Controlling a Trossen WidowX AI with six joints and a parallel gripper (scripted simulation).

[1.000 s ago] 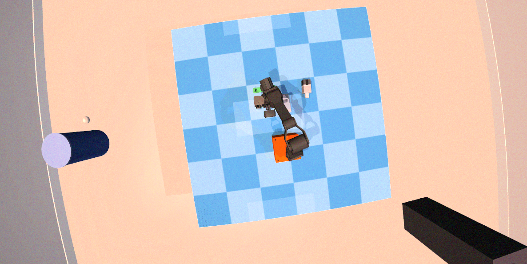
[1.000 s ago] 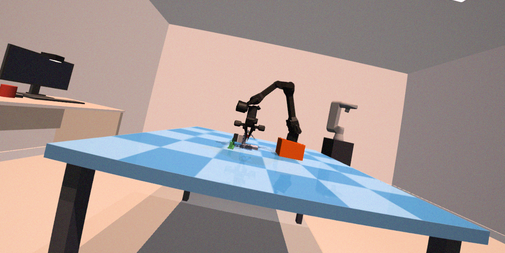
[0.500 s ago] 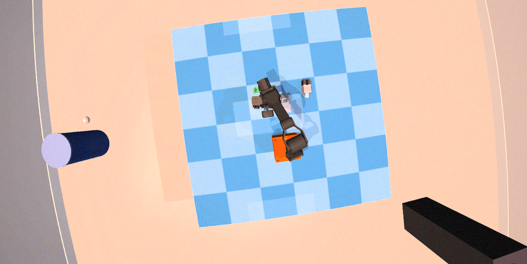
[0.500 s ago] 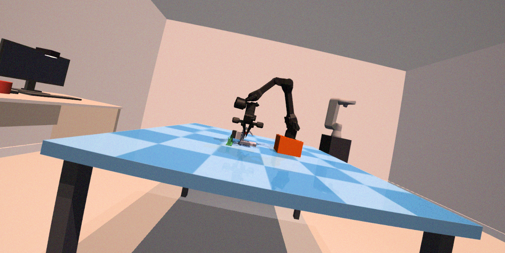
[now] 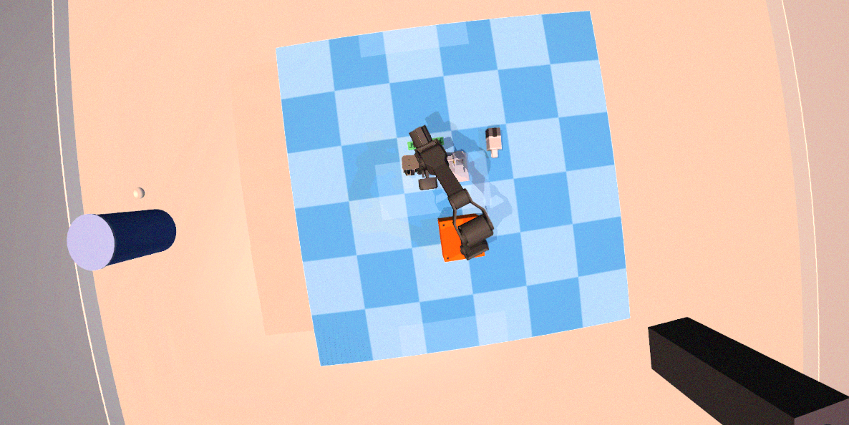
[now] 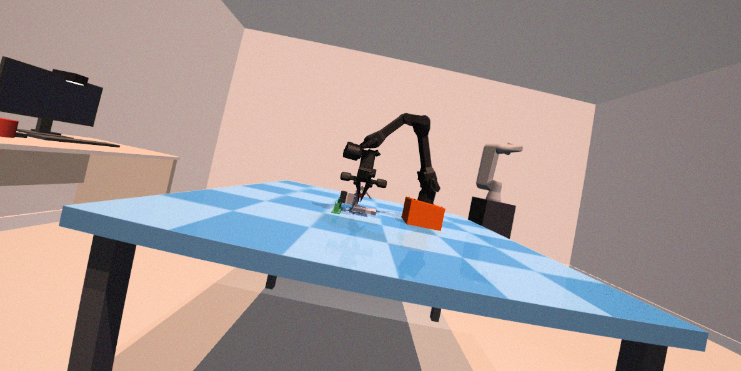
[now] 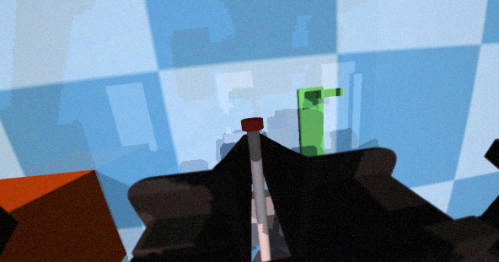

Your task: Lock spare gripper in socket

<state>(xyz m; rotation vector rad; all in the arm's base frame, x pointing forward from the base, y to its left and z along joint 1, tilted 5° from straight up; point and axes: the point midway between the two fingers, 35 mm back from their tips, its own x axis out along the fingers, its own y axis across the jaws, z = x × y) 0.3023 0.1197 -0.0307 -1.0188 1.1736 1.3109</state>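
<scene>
The green cradle is 8 cm ahead of my gripper tip, 3 cm to the right of it and 4 cm below it. Also, from my gripper tip: spare gripper: 4 cm ahead, 29 cm to the right, 3 cm below.
</scene>
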